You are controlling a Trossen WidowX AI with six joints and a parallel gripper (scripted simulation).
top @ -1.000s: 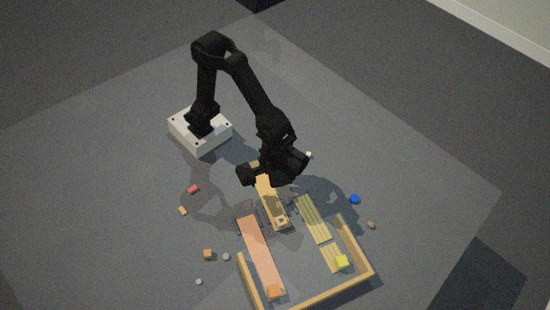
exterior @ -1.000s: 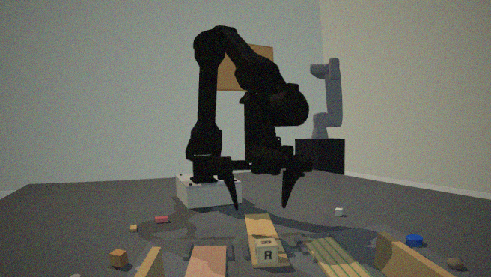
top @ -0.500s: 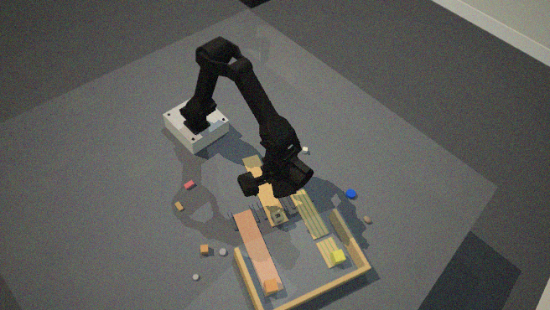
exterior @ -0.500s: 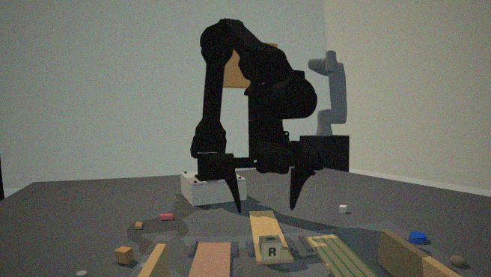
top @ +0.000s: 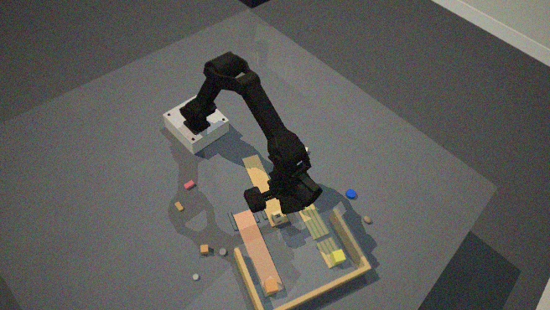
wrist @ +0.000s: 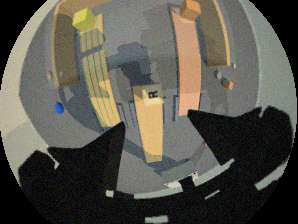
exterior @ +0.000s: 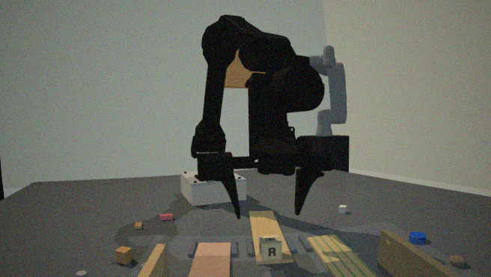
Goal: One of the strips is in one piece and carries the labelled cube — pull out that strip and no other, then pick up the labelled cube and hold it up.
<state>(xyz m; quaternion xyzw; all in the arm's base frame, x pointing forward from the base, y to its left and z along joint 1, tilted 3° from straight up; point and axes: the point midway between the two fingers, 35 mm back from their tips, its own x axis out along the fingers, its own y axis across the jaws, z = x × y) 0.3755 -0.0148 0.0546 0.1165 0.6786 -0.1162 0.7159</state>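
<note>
The cube lies 4 cm below my gripper tip, 2 cm ahead of it and 1 cm to the right of it. From my gripper tip the other things lie so: pink block (24 cm behind, 13 cm to the right, 6 cm below); then green-striped strip (8 cm to the left, 8 cm ahead, 6 cm below); then blue disc (23 cm to the left, 13 cm ahead, 6 cm below).
</note>
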